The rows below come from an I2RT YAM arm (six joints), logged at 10 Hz.
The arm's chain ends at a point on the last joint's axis. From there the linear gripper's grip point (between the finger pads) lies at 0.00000 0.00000 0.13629 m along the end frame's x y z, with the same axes.
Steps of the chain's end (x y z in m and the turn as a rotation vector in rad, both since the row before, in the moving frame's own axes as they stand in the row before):
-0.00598 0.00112 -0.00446 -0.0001 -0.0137 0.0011
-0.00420 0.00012 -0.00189 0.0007 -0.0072 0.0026
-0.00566 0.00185 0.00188 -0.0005 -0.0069 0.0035
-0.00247 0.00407 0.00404 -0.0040 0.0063 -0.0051
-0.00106 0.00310 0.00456 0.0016 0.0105 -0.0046
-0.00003 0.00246 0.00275 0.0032 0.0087 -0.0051
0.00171 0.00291 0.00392 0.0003 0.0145 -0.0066
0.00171 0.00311 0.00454 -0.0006 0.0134 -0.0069
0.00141 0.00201 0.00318 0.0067 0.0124 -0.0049
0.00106 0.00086 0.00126 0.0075 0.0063 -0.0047
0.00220 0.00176 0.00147 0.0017 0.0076 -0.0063
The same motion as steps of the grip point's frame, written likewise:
-0.00785 0.00113 -0.00447 -0.0001 -0.0137 0.0011
-0.00518 0.00002 -0.00189 0.0007 -0.0072 0.0026
-0.00660 0.00192 0.00188 -0.0005 -0.0069 0.0035
-0.00161 0.00461 0.00404 -0.0040 0.0063 -0.0051
0.00037 0.00288 0.00455 0.0016 0.0105 -0.0046
0.00115 0.00202 0.00274 0.0032 0.0087 -0.0051
0.00369 0.00286 0.00391 0.0003 0.0145 -0.0066
0.00354 0.00319 0.00453 -0.0006 0.0134 -0.0069
0.00310 0.00109 0.00317 0.0067 0.0124 -0.0049
0.00192 -0.00016 0.00125 0.0075 0.0063 -0.0047
0.00324 0.00153 0.00147 0.0017 0.0076 -0.0063

